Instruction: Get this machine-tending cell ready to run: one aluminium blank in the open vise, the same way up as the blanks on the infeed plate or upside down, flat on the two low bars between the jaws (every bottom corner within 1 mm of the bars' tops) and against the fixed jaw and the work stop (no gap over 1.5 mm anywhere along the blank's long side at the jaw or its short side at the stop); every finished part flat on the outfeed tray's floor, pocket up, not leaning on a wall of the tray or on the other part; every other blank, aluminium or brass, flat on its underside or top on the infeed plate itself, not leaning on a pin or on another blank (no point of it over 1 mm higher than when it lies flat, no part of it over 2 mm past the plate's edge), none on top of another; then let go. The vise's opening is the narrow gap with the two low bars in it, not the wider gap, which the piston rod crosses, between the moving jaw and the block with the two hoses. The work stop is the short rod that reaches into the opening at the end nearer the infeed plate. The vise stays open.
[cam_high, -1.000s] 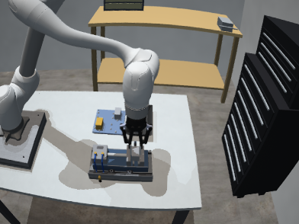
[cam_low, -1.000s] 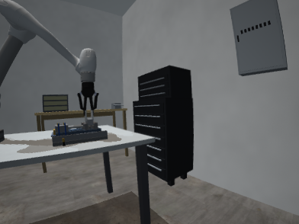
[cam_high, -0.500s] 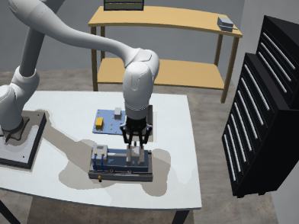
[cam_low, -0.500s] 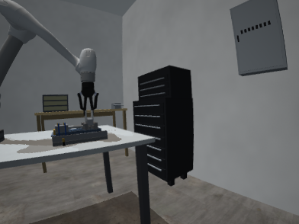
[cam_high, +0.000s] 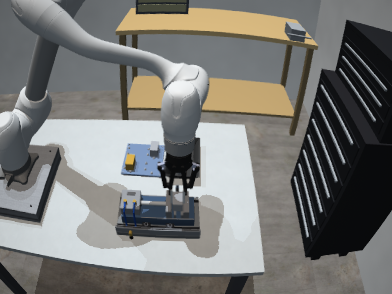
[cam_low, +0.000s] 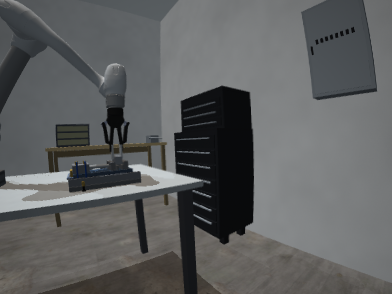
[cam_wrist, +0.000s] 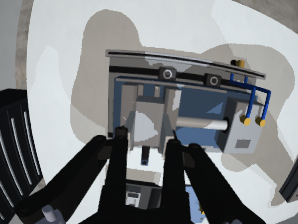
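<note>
Right now my hand is 4 cm above the aluminium blank. Round my hand: hose block 17 cm behind, 1 cm to the right, 6 cm below; then vise 7 cm behind, 10 cm below; then work stop 1 cm behind, 5 cm to the left, 5 cm below.
</note>
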